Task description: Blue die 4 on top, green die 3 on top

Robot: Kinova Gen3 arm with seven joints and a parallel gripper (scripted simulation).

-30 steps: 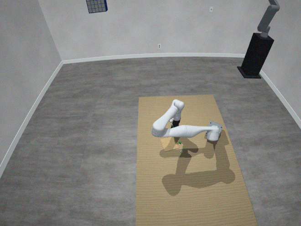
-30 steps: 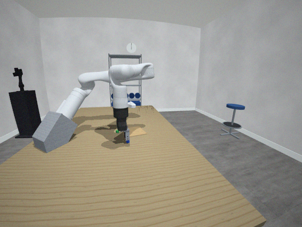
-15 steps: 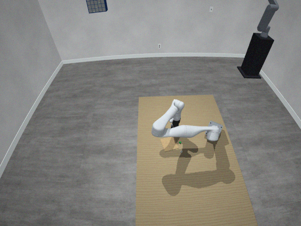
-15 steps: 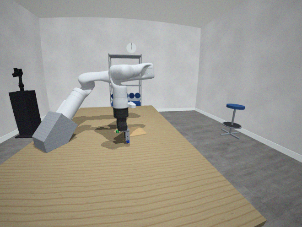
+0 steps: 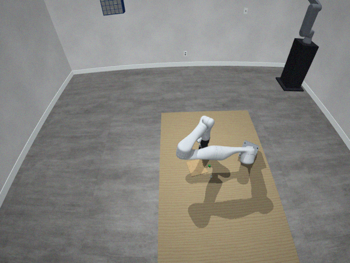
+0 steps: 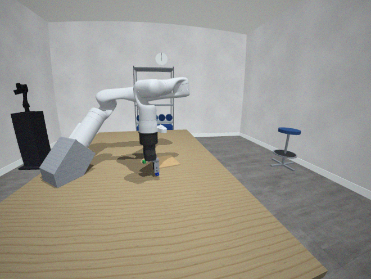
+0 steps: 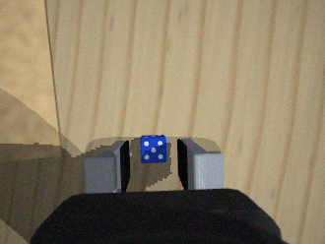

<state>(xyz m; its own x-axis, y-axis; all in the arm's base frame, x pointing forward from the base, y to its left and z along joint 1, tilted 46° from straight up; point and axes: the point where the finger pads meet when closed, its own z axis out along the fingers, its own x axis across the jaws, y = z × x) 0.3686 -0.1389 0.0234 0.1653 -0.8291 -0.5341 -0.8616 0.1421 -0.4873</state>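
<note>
My hand is 3 cm above the blue die. Also, from my hand: green die: 14 cm to the left, 6 cm behind, 3 cm below; then tan mat: 14 cm to the left, 4 cm below, 4 cm ahead; then white die: 24 cm to the left, 7 cm behind, 3 cm below.
</note>
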